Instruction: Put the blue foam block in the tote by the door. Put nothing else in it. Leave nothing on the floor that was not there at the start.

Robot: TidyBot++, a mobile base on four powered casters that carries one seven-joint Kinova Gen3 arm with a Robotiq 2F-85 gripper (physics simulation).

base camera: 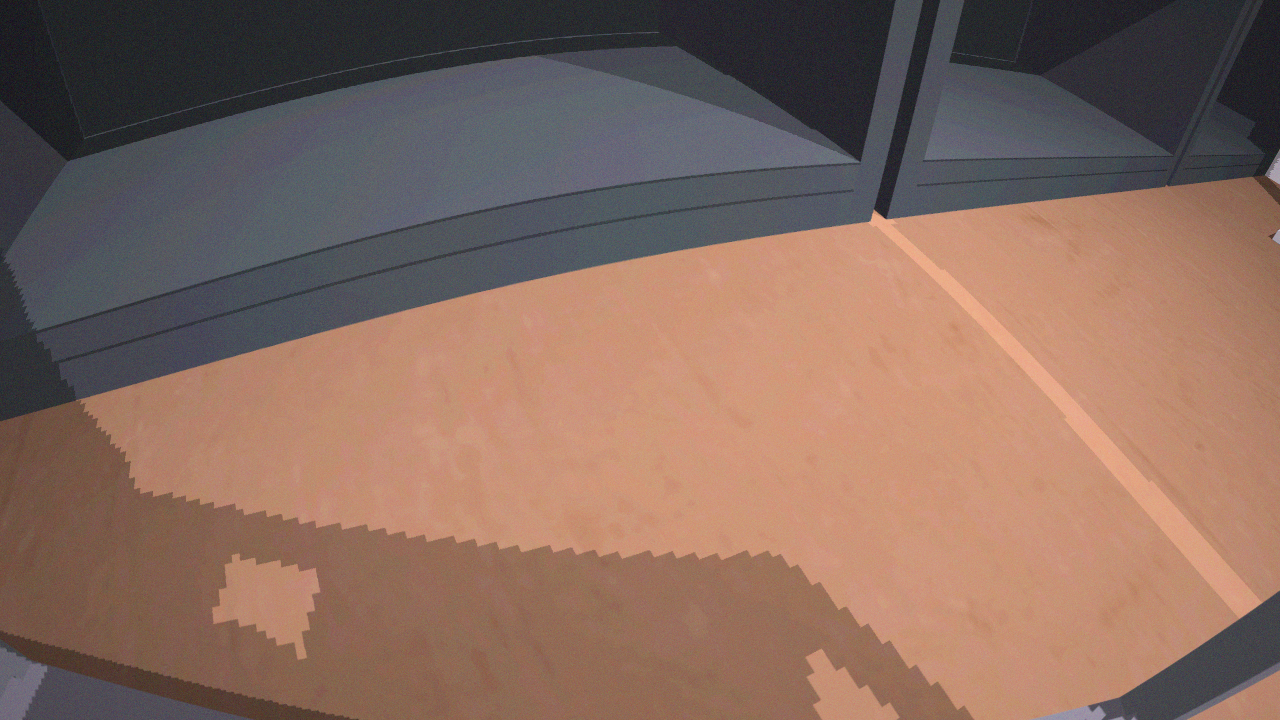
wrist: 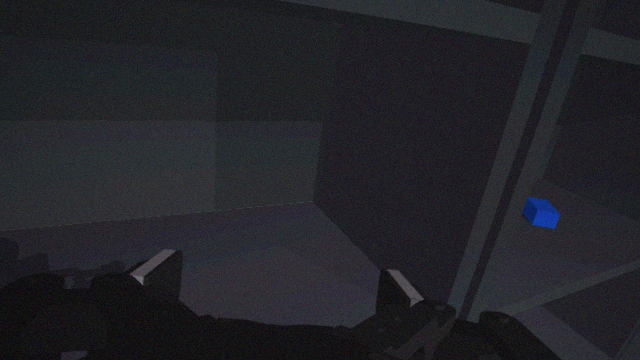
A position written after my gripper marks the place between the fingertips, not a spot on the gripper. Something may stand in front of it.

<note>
I see my gripper (wrist: 281,282) and a blue foam block (wrist: 540,212).
The base camera view misses the blue foam block: it is out of frame.
</note>
